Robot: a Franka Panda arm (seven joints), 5 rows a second.
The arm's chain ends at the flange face. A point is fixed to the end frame.
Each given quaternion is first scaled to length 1.
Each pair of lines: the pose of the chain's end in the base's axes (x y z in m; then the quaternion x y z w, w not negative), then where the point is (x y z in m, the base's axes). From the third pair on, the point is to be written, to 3 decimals.
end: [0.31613 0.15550 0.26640 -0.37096 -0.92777 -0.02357 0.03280]
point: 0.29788 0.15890 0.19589
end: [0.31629 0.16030 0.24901 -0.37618 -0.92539 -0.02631 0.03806]
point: 0.29751 0.16453 0.17869
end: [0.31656 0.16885 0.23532 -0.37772 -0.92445 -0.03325 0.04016]
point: 0.298 0.174 0.165
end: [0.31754 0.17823 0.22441 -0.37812 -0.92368 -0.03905 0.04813]
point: 0.298 0.185 0.154
